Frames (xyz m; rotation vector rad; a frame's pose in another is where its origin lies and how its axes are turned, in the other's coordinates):
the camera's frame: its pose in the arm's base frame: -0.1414 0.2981 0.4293 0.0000 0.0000 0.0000
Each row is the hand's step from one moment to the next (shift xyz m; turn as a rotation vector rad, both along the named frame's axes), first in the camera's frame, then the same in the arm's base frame.
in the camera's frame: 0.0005 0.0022 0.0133 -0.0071 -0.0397 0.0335
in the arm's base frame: 0.0005 0.0022 0.0133 -0.0071 -0.0397 0.0335
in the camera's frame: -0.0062 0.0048 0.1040 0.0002 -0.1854 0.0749
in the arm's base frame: -0.0062 0.0048 0.1040 0.0002 -0.1854 0.0749
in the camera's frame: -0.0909 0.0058 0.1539 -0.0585 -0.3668 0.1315
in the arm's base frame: -0.0909 0.0058 0.1539 -0.0585 -0.3668 0.1315
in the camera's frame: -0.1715 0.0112 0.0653 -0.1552 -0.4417 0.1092
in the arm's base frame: -0.1715 0.0112 0.0653 -0.1552 -0.4417 0.1092
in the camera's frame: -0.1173 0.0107 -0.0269 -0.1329 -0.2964 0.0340
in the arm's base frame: -0.1173 0.0107 -0.0269 -0.1329 -0.2964 0.0340
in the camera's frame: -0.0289 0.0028 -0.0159 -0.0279 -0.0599 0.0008
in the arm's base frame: -0.0289 0.0028 -0.0159 -0.0279 -0.0599 0.0008
